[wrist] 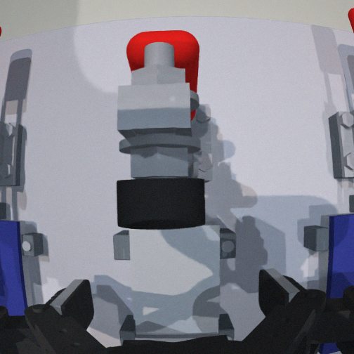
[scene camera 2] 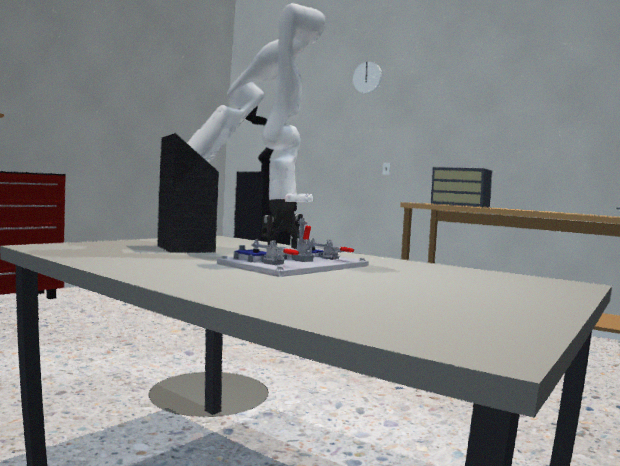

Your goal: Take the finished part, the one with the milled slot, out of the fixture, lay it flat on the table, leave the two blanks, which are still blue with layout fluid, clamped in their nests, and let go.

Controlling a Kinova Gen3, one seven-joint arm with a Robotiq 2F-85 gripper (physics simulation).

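Places are measured from the arm's base along level axes (x left, y back, z up), in centimetres.
Where they show: arm's base, link origin: (scene camera 2: 193, 159).
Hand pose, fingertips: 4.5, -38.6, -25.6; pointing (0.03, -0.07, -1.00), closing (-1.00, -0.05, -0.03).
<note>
Each offset is from my fingertips to the top centre of the thing, as dx, dy, dz. "spot": to the spot under its first point. Level surfaces: height alone.
The finished part (wrist: 175, 262) is a bare grey block in the middle nest of the fixture {+0.0, -4.4, -1.3} (scene camera 2: 288, 271) (wrist: 70, 150). Its slot cannot be made out under the shadows. The middle clamp {spot: -1.0, -8.1, +2.1} (scene camera 2: 303, 248) (wrist: 155, 115) stands open, with its red handle raised and its black tip above the part's far edge in the wrist view. One blue blank {-11.1, +0.3, +0.8} (scene camera 2: 250, 253) (wrist: 10, 265) is in the left nest and another blue blank {+10.9, +0.9, +0.3} (scene camera 2: 316, 251) (wrist: 342, 255) in the right; both are cut off in the wrist view. My gripper (scene camera 2: 280, 239) (wrist: 174, 294) is open and empty, low over the middle nest, one finger to each side of the part.
The table {dz -2.8} (scene camera 2: 350, 310) (wrist: 200, 7) carries the fixture. The side clamps' red handles {spot: -11.7, -13.8, +2.5} (scene camera 2: 290, 251) {spot: +10.2, -13.6, +2.0} (scene camera 2: 346, 249) lie low. Corner stops (wrist: 121, 245) (wrist: 228, 243) flank the part. The black arm pedestal (scene camera 2: 187, 200) stands behind the fixture, at the left.
</note>
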